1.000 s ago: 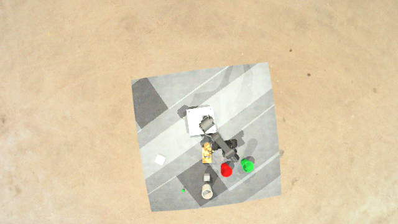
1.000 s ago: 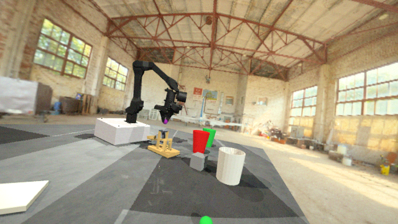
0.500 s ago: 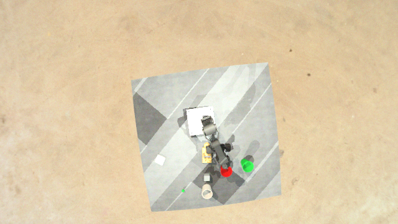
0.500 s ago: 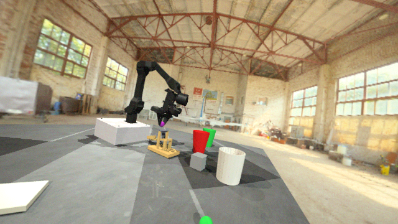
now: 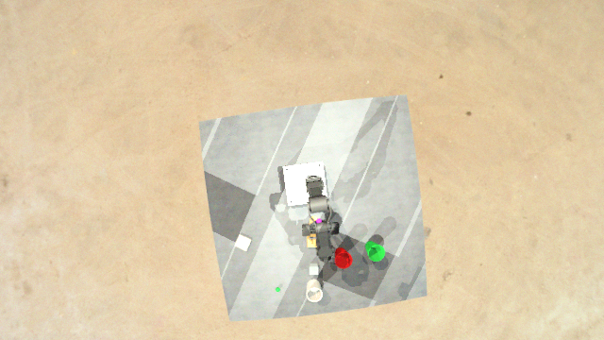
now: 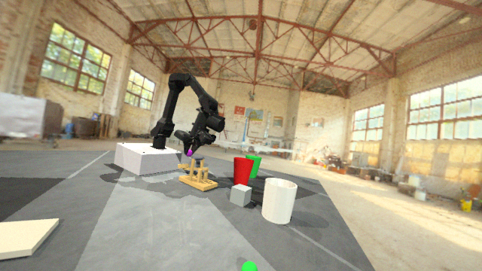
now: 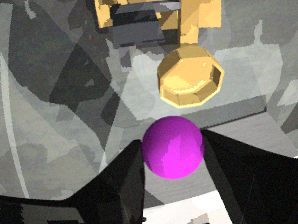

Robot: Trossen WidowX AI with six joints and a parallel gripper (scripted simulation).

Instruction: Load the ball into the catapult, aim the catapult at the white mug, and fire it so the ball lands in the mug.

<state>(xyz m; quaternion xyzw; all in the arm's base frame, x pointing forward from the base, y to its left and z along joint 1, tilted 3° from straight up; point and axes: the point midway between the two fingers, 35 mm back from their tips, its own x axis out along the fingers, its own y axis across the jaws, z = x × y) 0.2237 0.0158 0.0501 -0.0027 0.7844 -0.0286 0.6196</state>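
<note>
Right now my gripper tip is 7 cm short of the wooden catapult, 1 cm to the left of it and 5 cm above it. From my gripper tip the other things lie so: grey cube (31 cm ahead, 4 cm to the right, 8 cm below); magenta ball (1 cm above); red cup (23 cm ahead, 12 cm to the left, 7 cm below).
</note>
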